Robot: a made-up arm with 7 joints.
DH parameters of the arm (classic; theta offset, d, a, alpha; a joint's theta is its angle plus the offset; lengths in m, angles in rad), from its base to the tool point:
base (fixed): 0 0 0 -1.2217
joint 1: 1.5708 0 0 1.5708
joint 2: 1.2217 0 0 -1.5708
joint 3: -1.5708 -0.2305 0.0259 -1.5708
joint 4: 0 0 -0.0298 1.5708
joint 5: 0 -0.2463 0 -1.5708
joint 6: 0 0 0 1.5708
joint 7: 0 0 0 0
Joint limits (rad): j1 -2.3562..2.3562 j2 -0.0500..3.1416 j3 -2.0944..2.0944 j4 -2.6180..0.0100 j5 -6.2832..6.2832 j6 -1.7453..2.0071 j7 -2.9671..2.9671
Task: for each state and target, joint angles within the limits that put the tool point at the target. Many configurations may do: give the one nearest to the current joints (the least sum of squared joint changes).
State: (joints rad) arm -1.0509 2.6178 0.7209 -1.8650 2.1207 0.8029 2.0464
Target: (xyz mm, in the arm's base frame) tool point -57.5 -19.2 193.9
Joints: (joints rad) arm -1.1029 1.9370 0.7604 -2.5024 2.1207 0.8029 2.0464
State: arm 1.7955 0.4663 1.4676 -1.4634 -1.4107 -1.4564 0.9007
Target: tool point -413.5 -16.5 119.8
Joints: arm 2.2228 -0.0500 0.8512 -1.1465 -1.4107 -1.4564 0.9007
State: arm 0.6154 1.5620 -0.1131 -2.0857 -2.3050 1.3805 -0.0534
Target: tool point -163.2 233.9 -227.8
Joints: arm 1.2639 1.4215 -0.5663 -1.6471 -2.3050 1.3805 -0.0534
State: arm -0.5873 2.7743 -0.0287 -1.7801 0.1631 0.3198 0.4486
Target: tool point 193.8 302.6 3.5
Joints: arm -0.0137 2.2721 -0.7923 -1.6830 0.1631 0.3198 0.4486
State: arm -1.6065 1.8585 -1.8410 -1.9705 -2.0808 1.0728 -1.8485
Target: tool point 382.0 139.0 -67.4
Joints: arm -1.4723 1.2682 -1.8587 -1.3104 -2.0808 1.0728 -1.8485
